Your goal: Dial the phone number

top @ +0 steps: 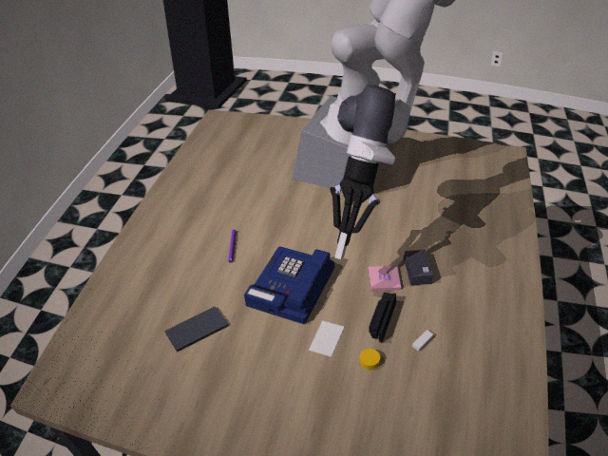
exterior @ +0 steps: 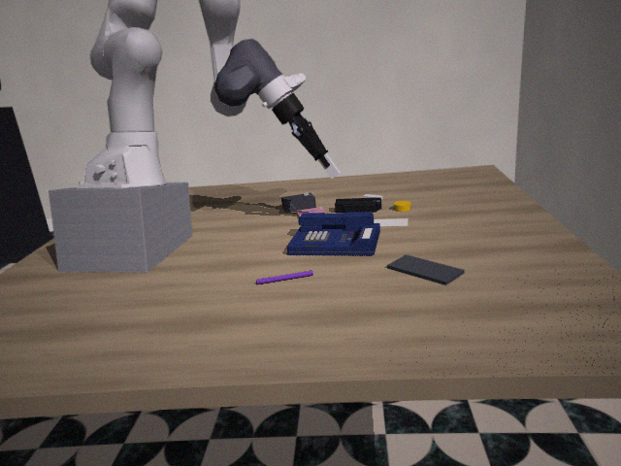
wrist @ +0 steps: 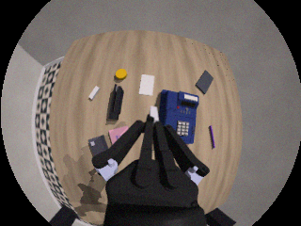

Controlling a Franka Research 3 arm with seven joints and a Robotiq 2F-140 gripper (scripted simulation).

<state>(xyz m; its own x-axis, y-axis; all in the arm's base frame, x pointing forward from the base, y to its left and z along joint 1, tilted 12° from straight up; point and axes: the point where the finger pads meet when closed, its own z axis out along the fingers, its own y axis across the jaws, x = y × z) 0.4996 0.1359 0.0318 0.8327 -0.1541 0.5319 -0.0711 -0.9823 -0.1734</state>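
The handset lies 2 cm ahead of my hand, 8 cm to the right of it and 13 cm below it. From my hand the other things lie so: dark grey box 14 cm behind, 18 cm to the left, 16 cm below; black stapler 6 cm ahead, 13 cm to the left, 16 cm below; white card 16 cm ahead, 1 cm to the left, 18 cm below.
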